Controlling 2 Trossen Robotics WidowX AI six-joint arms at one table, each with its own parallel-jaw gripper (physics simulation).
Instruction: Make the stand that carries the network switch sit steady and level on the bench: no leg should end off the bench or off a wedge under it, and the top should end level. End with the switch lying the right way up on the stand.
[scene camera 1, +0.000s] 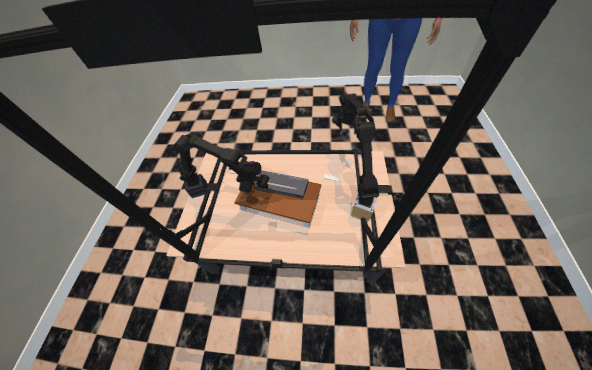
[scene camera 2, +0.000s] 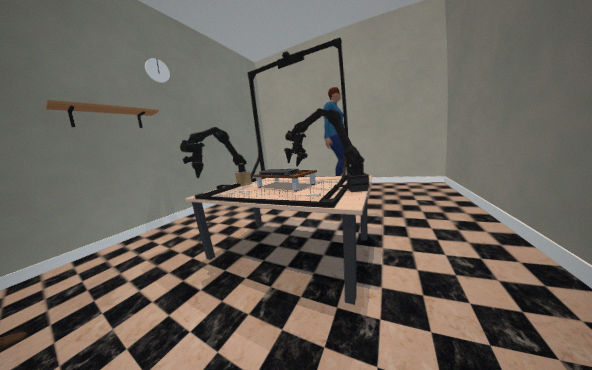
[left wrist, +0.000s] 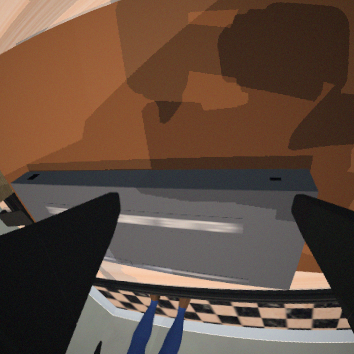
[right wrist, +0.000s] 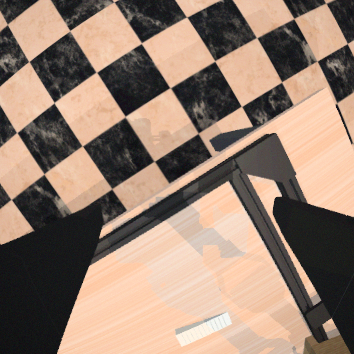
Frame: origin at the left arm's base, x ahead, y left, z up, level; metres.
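Seen in the pictures: left gripper, between the fingertips: (scene camera 2: 292, 164) (left wrist: 207, 201); right gripper, between the fingertips: (scene camera 1: 348, 131) (scene camera 2: 197, 177) (left wrist: 86, 334) (right wrist: 189, 209); left arm's base, origin of its link: (scene camera 1: 193, 181) (scene camera 2: 357, 174); right arm's base, origin of its link: (scene camera 1: 366, 200) (scene camera 2: 242, 171).
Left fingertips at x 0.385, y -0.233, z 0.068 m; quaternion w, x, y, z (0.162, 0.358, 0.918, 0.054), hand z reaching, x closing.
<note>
Offsets run from my left fingertips to a thing's top centre.
The stand (scene camera 1: 290, 209) (scene camera 2: 305, 174) (left wrist: 55, 100) has a brown top on pale legs. I cannot tell whether it is level. The dark grey network switch (scene camera 1: 295, 186) (scene camera 2: 279, 172) (left wrist: 190, 206) lies on the top along its back long edge in scene camera 1, its pale lettering facing up. A white ridged wedge @[dx +0.417, dy +0.022, dz -0.142 m] (scene camera 1: 331, 177) (scene camera 2: 241, 191) (right wrist: 204, 329) lies apart from the stand. Another wedge @[dx -0.126, dy +0.279, dz -0.142 m] (scene camera 2: 314, 194) lies nearer the left arm's base. My left gripper (scene camera 1: 254, 185) (scene camera 2: 293, 164) (left wrist: 207, 201) is open above the switch. My right gripper (scene camera 1: 340, 123) (scene camera 2: 192, 169) (right wrist: 189, 209) is open, beyond the bench edge.
A tan block (scene camera 1: 361, 211) (scene camera 2: 243, 178) (right wrist: 330, 347) stands by the right arm's base. A black frame (scene camera 1: 280, 265) (scene camera 2: 265, 201) (right wrist: 270, 235) runs around the bench top, with tall posts rising from it. A person (scene camera 1: 392, 45) (scene camera 2: 333, 120) stands beyond the bench.
</note>
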